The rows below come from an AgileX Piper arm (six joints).
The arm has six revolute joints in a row. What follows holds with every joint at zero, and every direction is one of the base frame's.
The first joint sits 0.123 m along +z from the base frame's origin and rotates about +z.
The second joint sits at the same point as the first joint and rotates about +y.
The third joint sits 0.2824 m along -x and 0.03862 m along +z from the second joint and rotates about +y.
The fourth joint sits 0.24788 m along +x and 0.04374 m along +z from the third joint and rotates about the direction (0.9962, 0, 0.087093).
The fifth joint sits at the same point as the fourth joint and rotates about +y.
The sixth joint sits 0.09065 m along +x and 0.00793 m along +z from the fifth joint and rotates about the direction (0.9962, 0, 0.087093).
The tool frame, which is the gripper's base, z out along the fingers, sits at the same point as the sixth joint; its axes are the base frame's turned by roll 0, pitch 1.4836 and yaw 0 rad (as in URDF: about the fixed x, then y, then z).
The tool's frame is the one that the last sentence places.
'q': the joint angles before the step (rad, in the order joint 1, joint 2, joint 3, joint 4, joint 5, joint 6). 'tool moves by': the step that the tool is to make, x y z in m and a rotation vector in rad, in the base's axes. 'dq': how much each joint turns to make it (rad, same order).
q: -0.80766 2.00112 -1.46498 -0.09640 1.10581 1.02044
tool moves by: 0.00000 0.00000 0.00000 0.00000 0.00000 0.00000
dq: 0.00000 0.00000 0.00000 0.00000 0.00000 0.00000
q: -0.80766 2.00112 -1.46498 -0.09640 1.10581 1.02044
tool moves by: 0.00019 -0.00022 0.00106 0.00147 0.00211 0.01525
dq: 0.00002 0.00000 -0.00450 0.00000 0.00569 -0.01579
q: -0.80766 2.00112 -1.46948 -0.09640 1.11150 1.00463
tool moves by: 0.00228 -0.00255 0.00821 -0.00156 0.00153 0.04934
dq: 0.00000 0.00043 -0.03524 0.00001 0.03033 -0.05221
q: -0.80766 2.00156 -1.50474 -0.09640 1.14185 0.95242
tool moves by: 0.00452 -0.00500 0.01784 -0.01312 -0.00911 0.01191
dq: 0.00001 -0.00001 -0.07360 0.00000 0.05659 -0.01705
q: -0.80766 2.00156 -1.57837 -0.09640 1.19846 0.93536
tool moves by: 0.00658 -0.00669 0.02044 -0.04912 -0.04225 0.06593
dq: 0.00001 -0.00456 -0.07380 0.00180 0.00765 -0.06758
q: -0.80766 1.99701 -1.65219 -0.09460 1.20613 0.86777
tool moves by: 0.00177 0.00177 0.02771 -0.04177 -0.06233 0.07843
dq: 0.00000 -0.04038 -0.04337 0.02962 0.00403 -0.08624
